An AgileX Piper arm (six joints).
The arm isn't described. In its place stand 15 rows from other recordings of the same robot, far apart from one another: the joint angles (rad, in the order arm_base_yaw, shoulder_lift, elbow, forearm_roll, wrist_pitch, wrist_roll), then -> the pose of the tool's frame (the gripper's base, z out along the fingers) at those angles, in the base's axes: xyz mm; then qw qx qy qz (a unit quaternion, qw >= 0).
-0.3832 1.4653 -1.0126 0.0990 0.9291 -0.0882 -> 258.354 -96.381 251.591 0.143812 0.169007 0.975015 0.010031
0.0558 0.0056 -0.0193 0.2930 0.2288 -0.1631 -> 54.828 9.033 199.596 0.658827 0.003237 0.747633 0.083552
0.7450 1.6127 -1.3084 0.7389 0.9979 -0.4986 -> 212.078 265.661 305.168 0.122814 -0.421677 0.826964 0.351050
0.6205 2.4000 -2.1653 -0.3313 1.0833 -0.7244 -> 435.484 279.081 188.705 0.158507 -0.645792 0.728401 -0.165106
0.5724 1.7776 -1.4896 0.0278 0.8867 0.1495 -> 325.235 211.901 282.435 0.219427 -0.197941 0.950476 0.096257
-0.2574 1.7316 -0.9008 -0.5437 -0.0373 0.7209 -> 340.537 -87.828 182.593 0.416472 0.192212 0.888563 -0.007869
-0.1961 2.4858 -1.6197 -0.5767 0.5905 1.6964 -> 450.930 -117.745 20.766 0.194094 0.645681 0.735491 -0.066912
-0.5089 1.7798 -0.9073 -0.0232 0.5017 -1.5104 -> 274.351 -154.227 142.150 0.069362 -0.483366 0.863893 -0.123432
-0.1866 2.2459 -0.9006 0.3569 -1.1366 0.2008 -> 377.953 -100.708 74.864 0.652835 0.301448 0.691752 -0.066439
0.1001 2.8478 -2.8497 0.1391 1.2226 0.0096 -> 563.721 68.537 130.414 0.212284 -0.035082 0.973240 0.080671
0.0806 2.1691 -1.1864 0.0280 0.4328 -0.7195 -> 385.402 32.203 64.296 0.117136 -0.375602 0.918826 -0.030988
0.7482 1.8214 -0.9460 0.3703 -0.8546 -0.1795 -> 300.788 245.310 227.461 0.690749 -0.135920 0.682916 0.194982
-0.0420 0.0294 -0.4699 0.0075 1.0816 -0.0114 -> 1.841 0.526 267.295 0.486747 0.013292 0.873393 -0.009249
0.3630 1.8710 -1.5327 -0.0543 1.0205 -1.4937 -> 371.316 136.534 253.498 0.112415 -0.797743 0.583768 -0.100921
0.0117 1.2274 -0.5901 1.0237 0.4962 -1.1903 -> 222.521 39.606 228.525 0.375133 -0.182902 0.895529 0.154434
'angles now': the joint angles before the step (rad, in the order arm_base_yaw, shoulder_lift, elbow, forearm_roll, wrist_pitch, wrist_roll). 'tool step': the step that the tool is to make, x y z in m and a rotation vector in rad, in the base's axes. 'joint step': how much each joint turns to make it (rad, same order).
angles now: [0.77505 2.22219 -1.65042 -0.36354 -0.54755 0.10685]
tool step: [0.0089 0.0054 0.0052 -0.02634 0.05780 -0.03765]
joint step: [0.00229 0.02023 -0.08133 0.00279 0.12232 0.03872]
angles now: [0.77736 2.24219 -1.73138 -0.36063 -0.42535 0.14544]
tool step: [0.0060 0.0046 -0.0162 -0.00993 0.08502 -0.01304]
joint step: [-0.00001 0.04299 -0.03557 -0.02040 0.05249 0.07989]
